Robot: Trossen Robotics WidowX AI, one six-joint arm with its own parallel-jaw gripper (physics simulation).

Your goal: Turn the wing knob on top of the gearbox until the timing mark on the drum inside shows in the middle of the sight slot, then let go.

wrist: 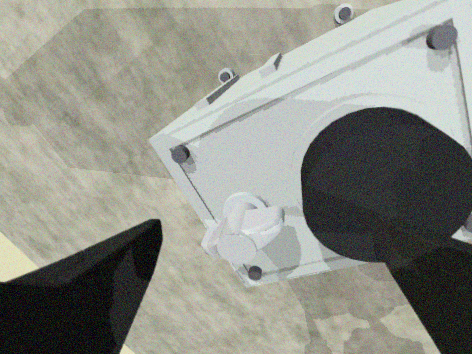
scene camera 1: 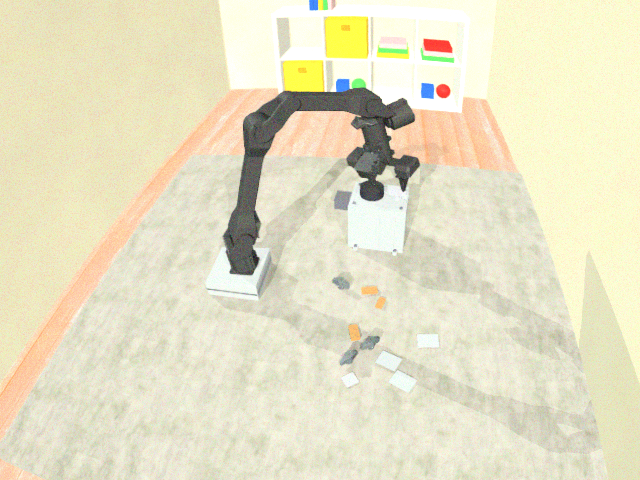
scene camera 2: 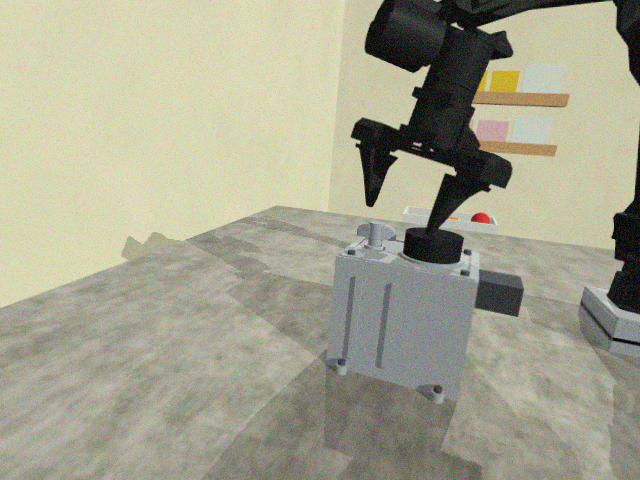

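Seen in the pictures: gripper, fingertip midpoint: [wrist: 267, 228] [scene camera 1: 388, 187] [scene camera 2: 397, 219]; arm's base, link origin: [scene camera 1: 244, 265] [scene camera 2: 638, 308].
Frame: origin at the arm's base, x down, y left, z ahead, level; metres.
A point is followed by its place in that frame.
The pale grey gearbox [scene camera 1: 377, 227] @[x -0.034, y 0.164, z 0.314 m] [scene camera 2: 413, 320] @[x -0.032, y 0.289, z 0.295 m] [wrist: 260, 150] @[x -0.088, y 0.197, z 0.332 m] stands upright on the mat. Its wing knob [scene camera 2: 376, 233] @[x -0.109, y 0.236, z 0.355 m] [wrist: 236, 247] @[x -0.120, y 0.226, z 0.356 m] is on top near one corner, beside a wide black round cap [scene camera 1: 371, 191] @[x -0.117, y 0.205, z 0.291 m] [scene camera 2: 433, 245] @[x -0.111, y 0.261, z 0.287 m] [wrist: 375, 170] @[x -0.117, y 0.213, z 0.289 m]. My gripper [scene camera 1: 388, 184] @[x -0.125, y 0.218, z 0.335 m] [scene camera 2: 400, 219] @[x -0.125, y 0.218, z 0.335 m] [wrist: 267, 228] @[x -0.125, y 0.218, z 0.335 m] is open and empty, tilted over the gearbox. One finger is above and to the outer side of the knob; the other has its tip at the black cap, and I cannot tell if they touch. The sight slot and timing mark cannot be made out.
A dark block [scene camera 1: 342, 199] @[x -0.078, y 0.212, z 0.214 m] [scene camera 2: 498, 292] @[x -0.069, y 0.253, z 0.215 m] sticks out from the gearbox's side. The arm's base [scene camera 1: 238, 276] @[x 0.001, y -0.038, z -0.003 m] stands to the left in scene camera 1. Orange pieces [scene camera 1: 369, 290] @[x 0.042, y 0.009, z 0.316 m], dark grey pieces [scene camera 1: 341, 282] @[x 0.021, y 0.006, z 0.247 m] and pale plates [scene camera 1: 428, 341] @[x 0.045, y -0.126, z 0.472 m] lie on the mat [scene camera 1: 180, 387] @[x 0.048, y -0.355, z -0.042 m]. A white tray [scene camera 2: 413, 212] holds a red ball [scene camera 2: 480, 218].
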